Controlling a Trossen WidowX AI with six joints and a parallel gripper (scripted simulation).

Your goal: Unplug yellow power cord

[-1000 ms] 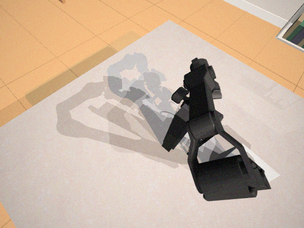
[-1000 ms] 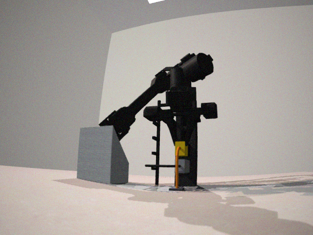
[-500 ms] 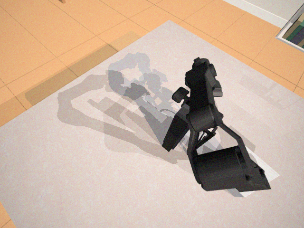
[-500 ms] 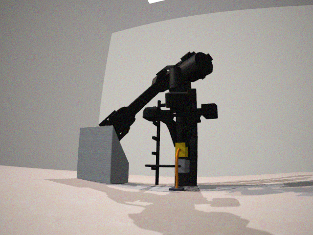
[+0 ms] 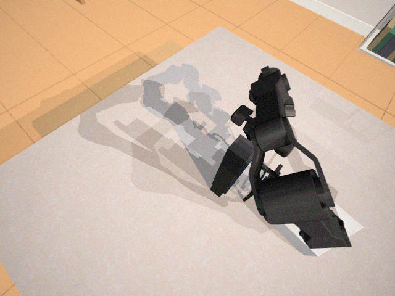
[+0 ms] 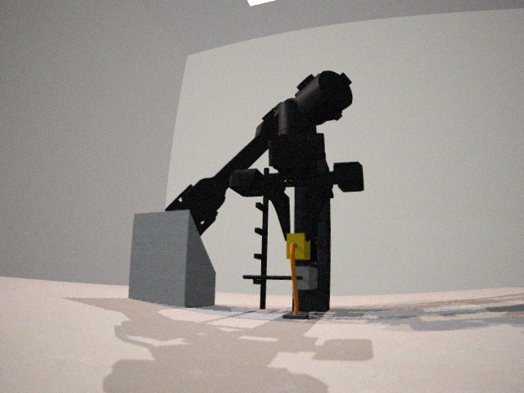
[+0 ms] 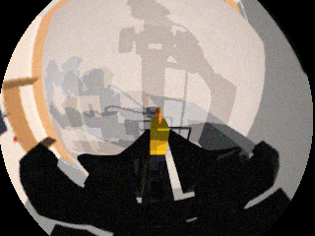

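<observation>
Right now my gripper tip is 1 cm past the yellow plug and 3 cm to the right of it. Round my gripper tip: thin black ladder-like frame 10 cm behind, 12 cm to the left, 2 cm above.
</observation>
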